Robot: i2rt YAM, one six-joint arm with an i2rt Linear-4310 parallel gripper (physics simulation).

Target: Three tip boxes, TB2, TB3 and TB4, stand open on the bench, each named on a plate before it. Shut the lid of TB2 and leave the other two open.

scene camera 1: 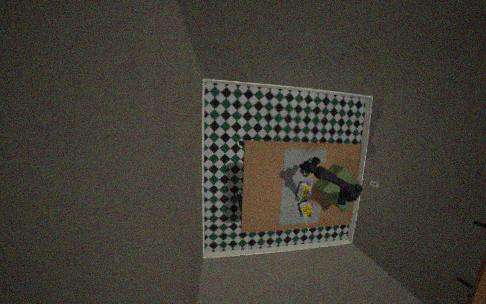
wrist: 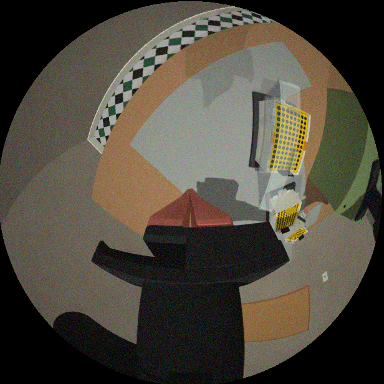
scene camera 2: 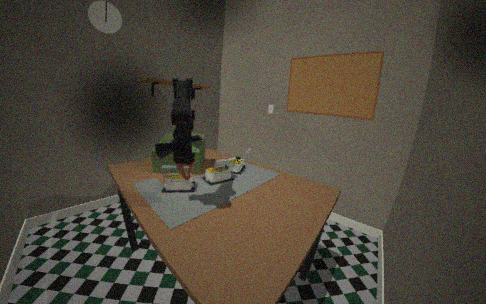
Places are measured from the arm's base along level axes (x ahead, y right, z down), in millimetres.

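Where they show: gripper, fingertip midpoint: [scene camera 1: 299, 164] [scene camera 2: 187, 180]; arm's base at its link origin: [scene camera 1: 343, 194].
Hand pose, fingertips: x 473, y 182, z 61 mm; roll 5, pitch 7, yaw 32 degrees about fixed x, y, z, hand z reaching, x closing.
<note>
Things, the pixels of their top centre, and the offset from my fingertips. "spot": a spot on its surface instead. Level surfaces: height alone.
- TB2 at its top centre: [scene camera 2: 179, 174] dx -184, dy -27, dz +51 mm
- middle box at a spot on its surface: [scene camera 2: 216, 174] spot: dx -104, dy -200, dz +54 mm
- far box at its top centre: [scene camera 2: 234, 159] [scene camera 1: 309, 210] dx -259, dy -430, dz +51 mm
- grey-blue mat at its surface level: dz +117 mm
- brown bench at its surface level: dz +120 mm
TB2 [scene camera 2: 172, 185] [wrist: 290, 137] is a white tip box with yellow tips on a dark base. Its clear lid [scene camera 2: 170, 169] stands up, open. My gripper [scene camera 2: 187, 177] [wrist: 189, 193] is shut and empty, low beside TB2 on its lid side; whether it touches the lid I cannot tell. In scene camera 1 the arm largely hides TB2. The middle box [scene camera 1: 304, 191] [scene camera 2: 217, 175] [wrist: 286, 212] and the far box [scene camera 1: 306, 210] [scene camera 2: 238, 165] [wrist: 296, 235] stand open. Their name plates are not legible, so which is TB3 and which is TB4 I cannot tell.
The boxes stand on a grey-blue mat [scene camera 1: 291, 215] [scene camera 2: 172, 215] [wrist: 175, 130] on the brown bench [scene camera 1: 260, 190] [scene camera 2: 260, 225] [wrist: 120, 180]. A large green block [scene camera 1: 327, 187] [scene camera 2: 198, 156] [wrist: 342, 145] stands at the arm's base, behind the boxes in scene camera 2.
</note>
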